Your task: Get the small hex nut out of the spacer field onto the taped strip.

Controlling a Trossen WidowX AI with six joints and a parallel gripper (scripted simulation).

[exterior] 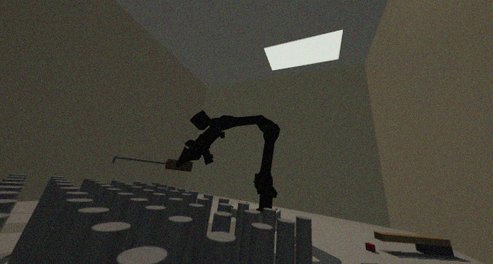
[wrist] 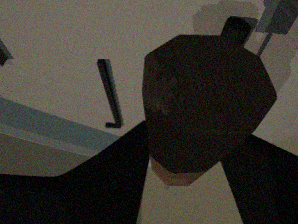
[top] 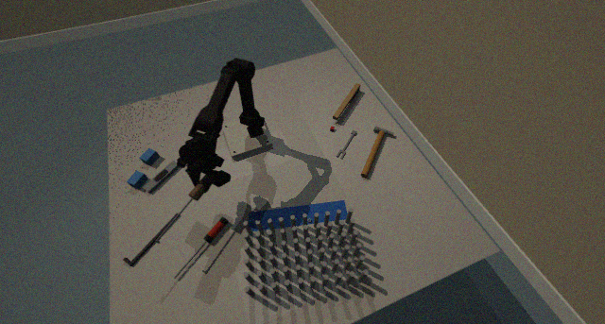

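My gripper tip is 80 mm to the left of the hook tool and 60 mm short of it. The rest, counted from my gripper tip: red cube (620 mm to the left, 160 mm behind, 150 mm below); then grey bar (230 mm behind, 170 mm to the right, 140 mm below); then blue taped strip (300 mm to the left, 170 mm ahead, 160 mm below).
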